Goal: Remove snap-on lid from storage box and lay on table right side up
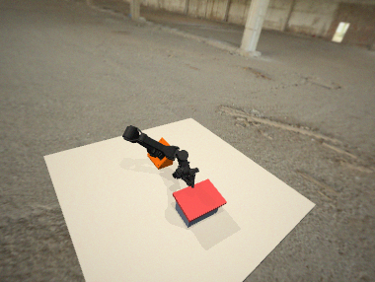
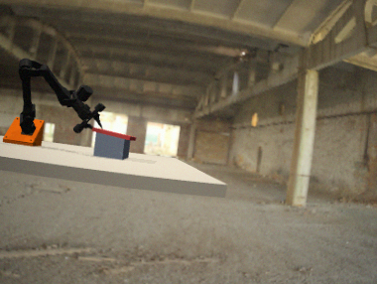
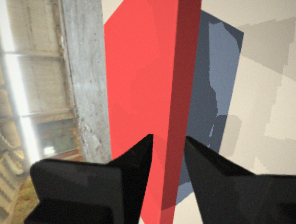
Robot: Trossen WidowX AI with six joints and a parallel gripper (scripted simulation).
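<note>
The red lid lies 8 cm ahead of my gripper tip. The rest, counted from my gripper tip: storage box: 7 cm ahead, 6 cm below.
</note>
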